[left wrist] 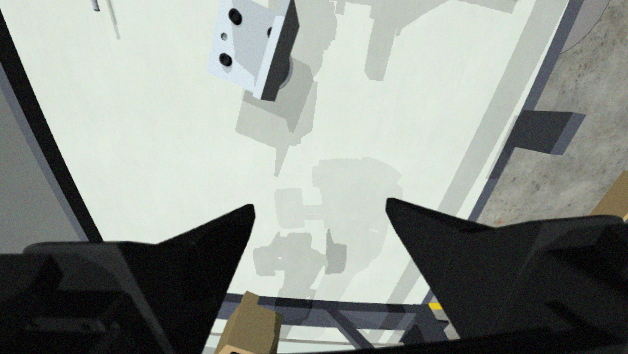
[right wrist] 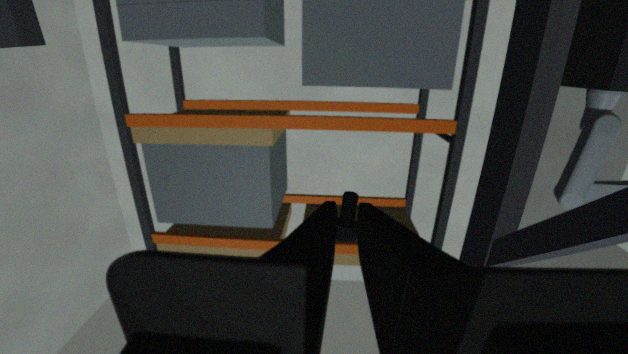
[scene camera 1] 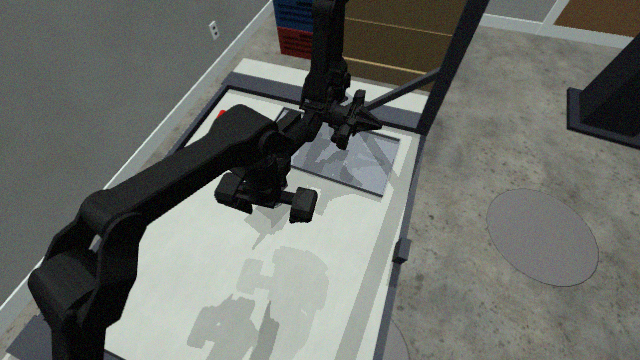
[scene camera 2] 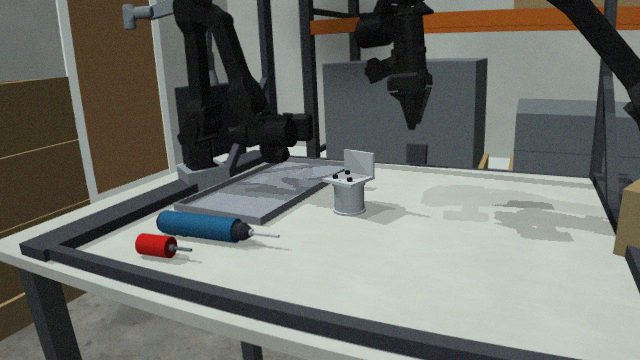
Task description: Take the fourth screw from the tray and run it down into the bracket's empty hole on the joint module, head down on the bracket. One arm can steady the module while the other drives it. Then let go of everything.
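Places are measured from the left arm's base along level axes (x back, y right, z up), in centimetres.
Pixels of known places: left gripper, fingertip midpoint: [left wrist: 320, 207] [scene camera 1: 271, 217] [scene camera 2: 414, 126]; right gripper, fingertip midpoint: [right wrist: 346, 212] [scene camera 1: 381, 126] [scene camera 2: 293, 120]; right arm's base, link origin: [scene camera 1: 335, 98] [scene camera 2: 202, 166].
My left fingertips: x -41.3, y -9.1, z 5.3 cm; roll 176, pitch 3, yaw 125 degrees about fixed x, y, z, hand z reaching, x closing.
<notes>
For each thing: its top centre in the pictures, then the offset to it from my left fingertips. "pt": a spot on its surface instead.
- joint module, top centre: [scene camera 2: 348, 178] dx -6.1, dy -11.6, dz -9.0 cm
- black screw, top centre: [right wrist: 346, 236] dx -38.6, dy -2.3, dz -1.3 cm
- grey tray, top centre: [scene camera 2: 274, 180] [scene camera 1: 327, 145] dx -29.8, dy -14.1, dz -13.7 cm
- blue driver, top centre: [scene camera 2: 214, 216] dx -10.7, dy -37.2, dz -11.2 cm
- red driver, top centre: [scene camera 2: 164, 236] dx -9.6, dy -46.2, dz -11.9 cm
- cardboard box, surface spot: [scene camera 2: 629, 220] pt dx +37.8, dy +4.1, dz -9.6 cm
The joint module [scene camera 2: 349, 200] stands upright on the table, a grey cylinder. Its bracket [scene camera 2: 361, 163] [left wrist: 246, 55] has a flat plate with three black screw heads and an upright flange; the empty hole is hidden in the left wrist view. The left arm hides the module in scene camera 1. My left gripper [scene camera 1: 274, 216] [scene camera 2: 412, 127] [left wrist: 320, 207] is open and empty, pointing down above the table, apart from the module. My right gripper [scene camera 1: 380, 126] [right wrist: 346, 212] is shut on a black screw [right wrist: 350, 201], its threaded shank sticking out past the fingertips. It hangs over the grey tray [scene camera 1: 340, 182] [scene camera 2: 217, 213].
A blue driver [scene camera 2: 197, 226] and a red driver [scene camera 2: 155, 245] lie at the front left of the table in scene camera 2. The red one partly shows in scene camera 1. A dark raised frame [scene camera 2: 165, 280] edges the table. A cardboard box [scene camera 2: 629, 220] stands at the right.
</notes>
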